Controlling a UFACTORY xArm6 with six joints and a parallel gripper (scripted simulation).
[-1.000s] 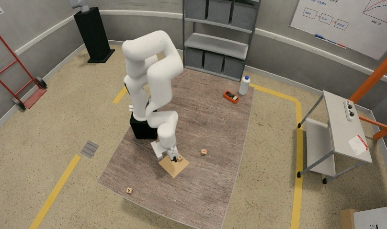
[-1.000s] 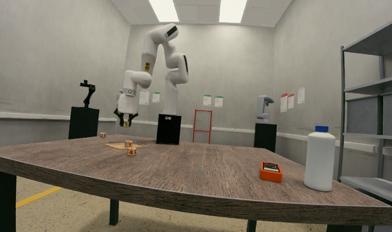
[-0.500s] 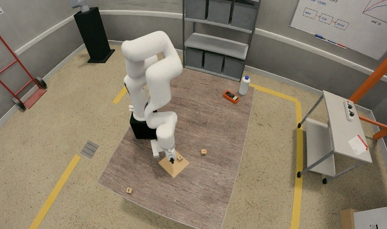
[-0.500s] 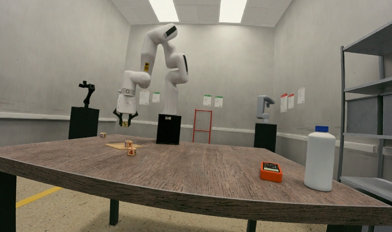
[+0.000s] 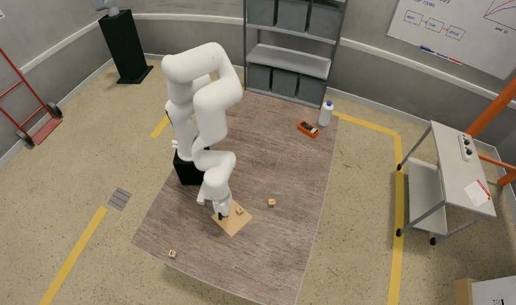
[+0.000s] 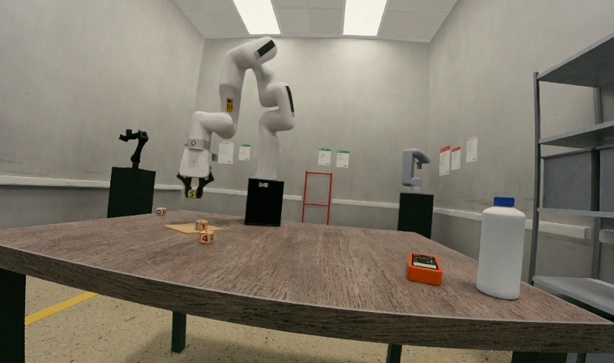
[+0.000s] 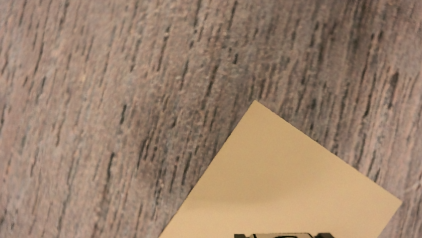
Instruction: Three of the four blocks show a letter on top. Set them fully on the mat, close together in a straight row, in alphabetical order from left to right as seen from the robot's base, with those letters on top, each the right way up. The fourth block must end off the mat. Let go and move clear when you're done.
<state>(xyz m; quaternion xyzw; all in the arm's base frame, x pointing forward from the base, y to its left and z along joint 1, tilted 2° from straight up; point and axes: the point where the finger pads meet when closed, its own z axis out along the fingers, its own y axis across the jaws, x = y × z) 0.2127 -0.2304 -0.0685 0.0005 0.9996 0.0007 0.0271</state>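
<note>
Now: hand 20 mm short of the tan mat, 20 mm to the right of it and 120 mm above it. Round my hand: white bottle (460 mm ahead, 720 mm to the left, 40 mm below).
</note>
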